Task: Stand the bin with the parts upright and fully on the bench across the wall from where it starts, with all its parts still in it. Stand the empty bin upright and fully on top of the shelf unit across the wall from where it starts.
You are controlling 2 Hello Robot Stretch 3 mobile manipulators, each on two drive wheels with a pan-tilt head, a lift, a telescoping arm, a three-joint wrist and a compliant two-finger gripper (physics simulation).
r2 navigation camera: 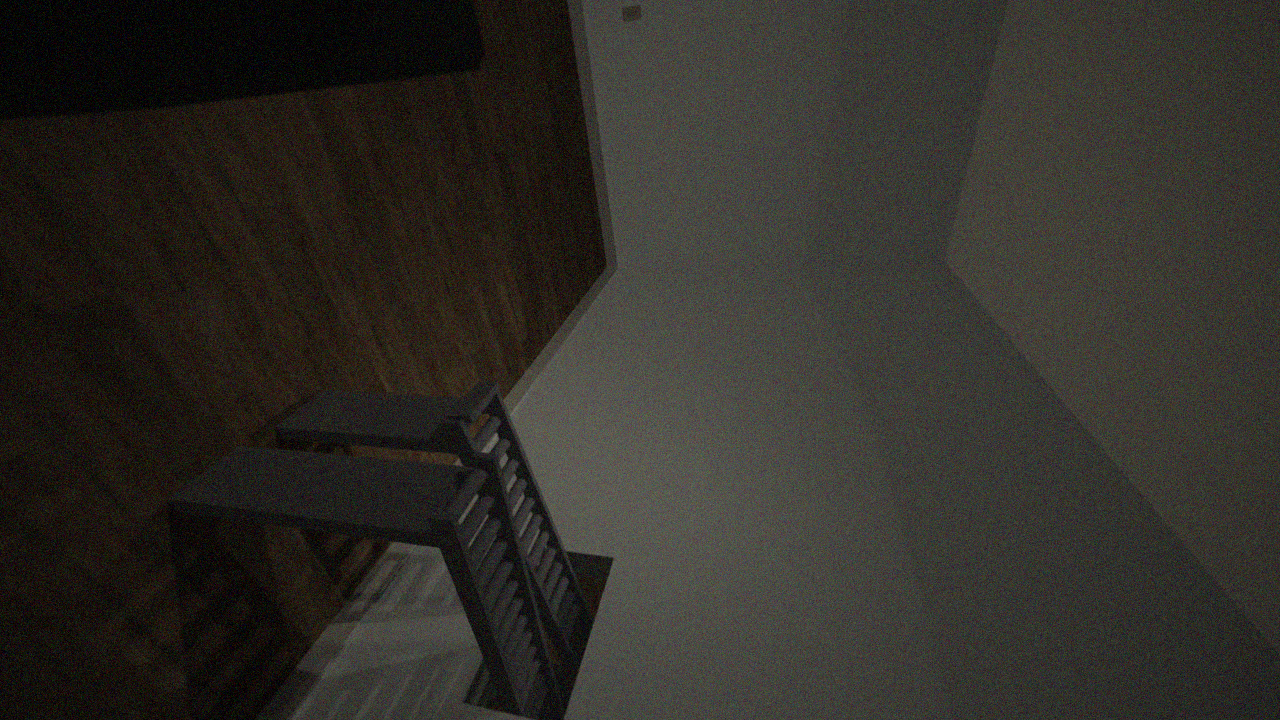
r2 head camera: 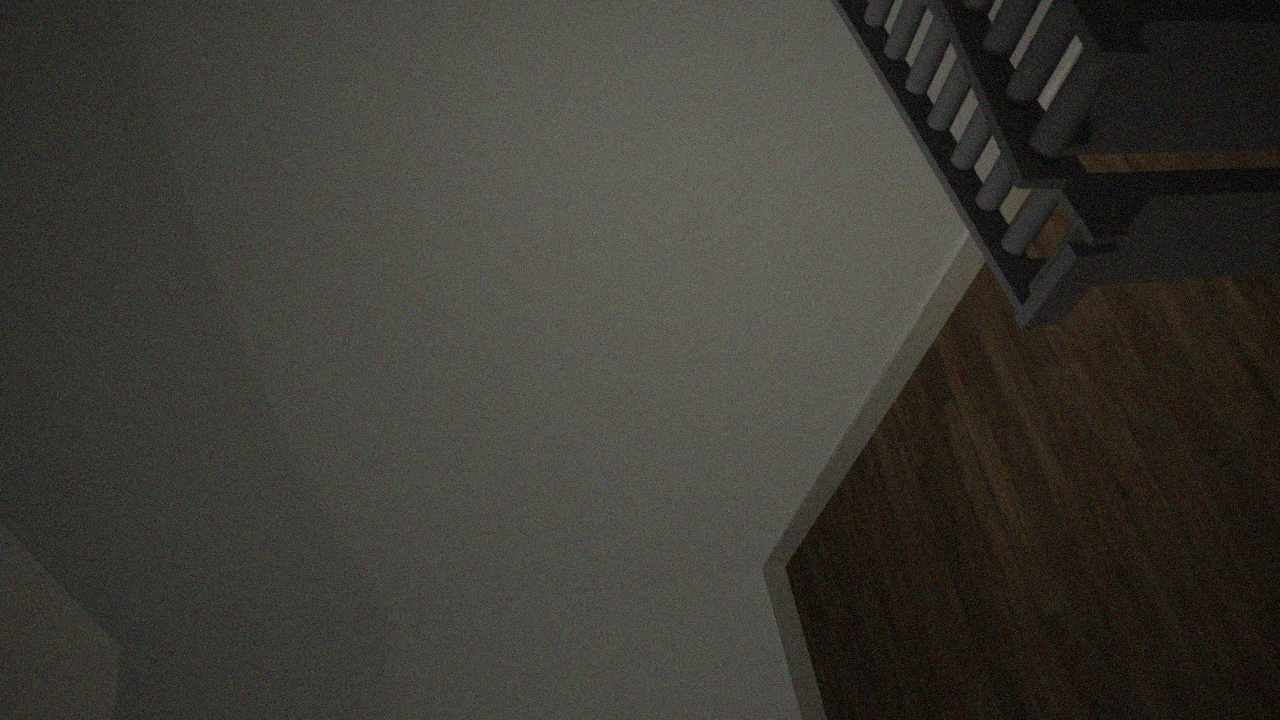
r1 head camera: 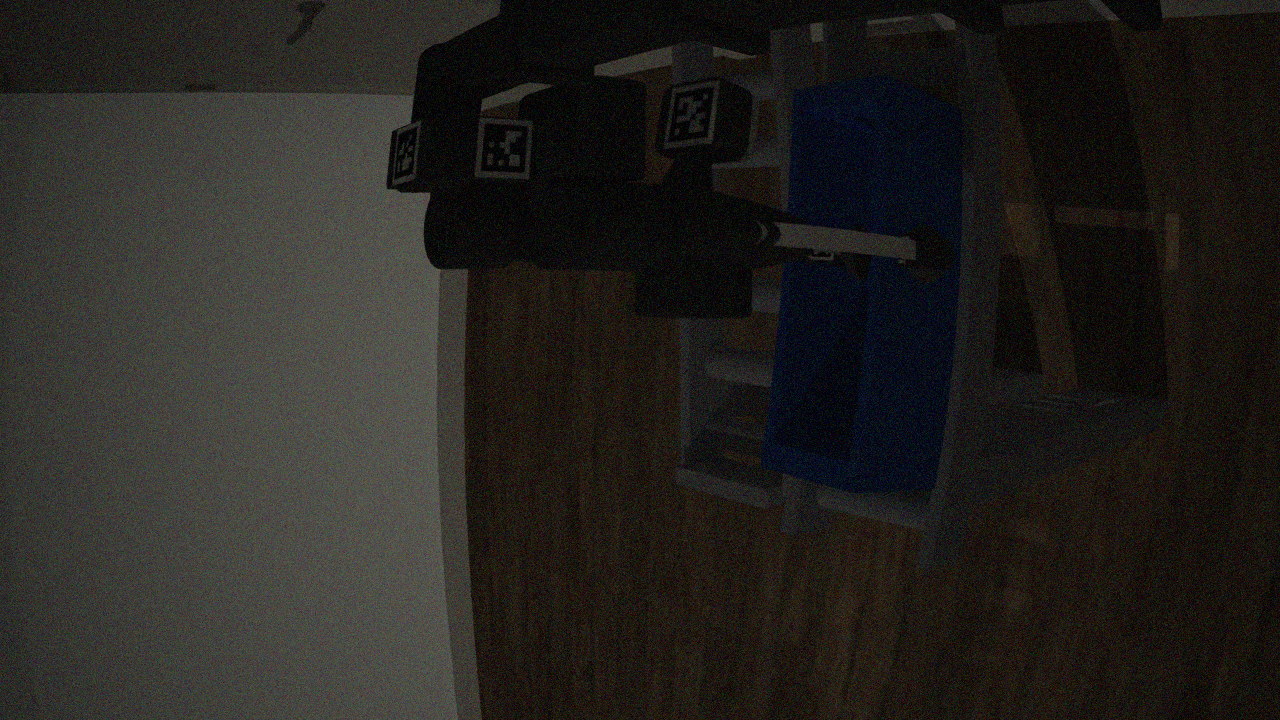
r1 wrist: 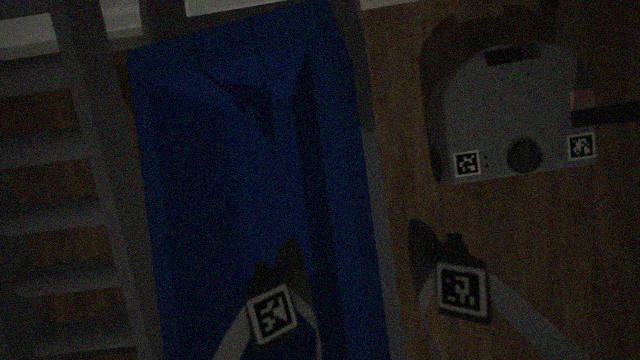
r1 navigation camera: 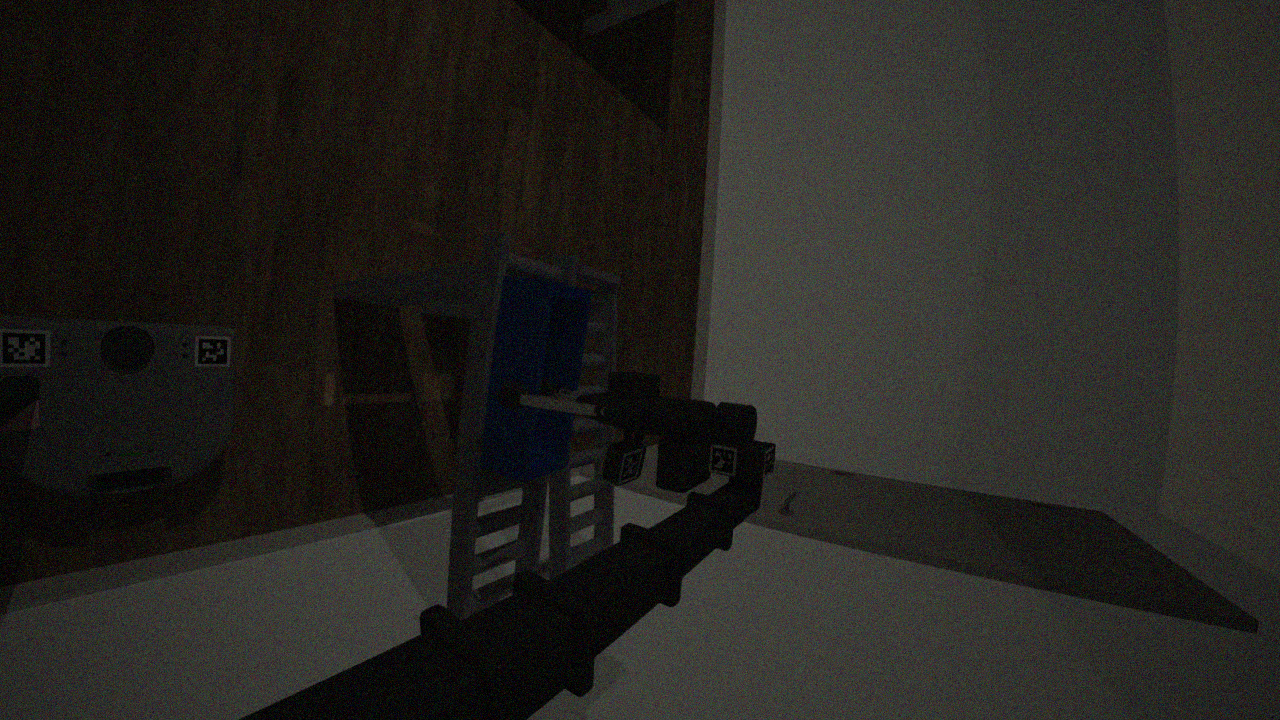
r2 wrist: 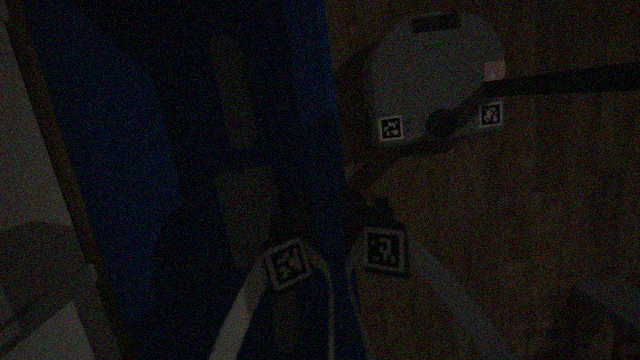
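Observation:
The empty blue bin (r1 head camera: 908, 376) (r1 navigation camera: 517, 358) (r1 wrist: 200, 175) stands upright on top of the grey shelf unit (r1 head camera: 977, 268) (r1 navigation camera: 463, 537) (r1 wrist: 112, 200). The r1 gripper (r1 head camera: 930, 253) (r1 navigation camera: 512, 395) (r1 wrist: 356, 250) is open, its fingers apart on either side of the bin's long wall, one inside and one outside. In the r2 wrist view, the blue bin with the parts (r2 wrist: 312, 65) holds several greyish parts (r2 wrist: 247, 210). The r2 gripper (r2 wrist: 327, 212) is shut on this bin's long wall. What lies under that bin is hidden.
The r1 base (r1 wrist: 505, 110) and r2 base (r2 wrist: 425, 80) stand on the wood floor beside their bins. A dark grey slatted rack (r2 head camera: 1181, 98) (r2 navigation camera: 349, 483) stands near a pale wall (r2 head camera: 537, 313) (r2 navigation camera: 760, 402). A dark block (r2 navigation camera: 223, 44) shows at upper left.

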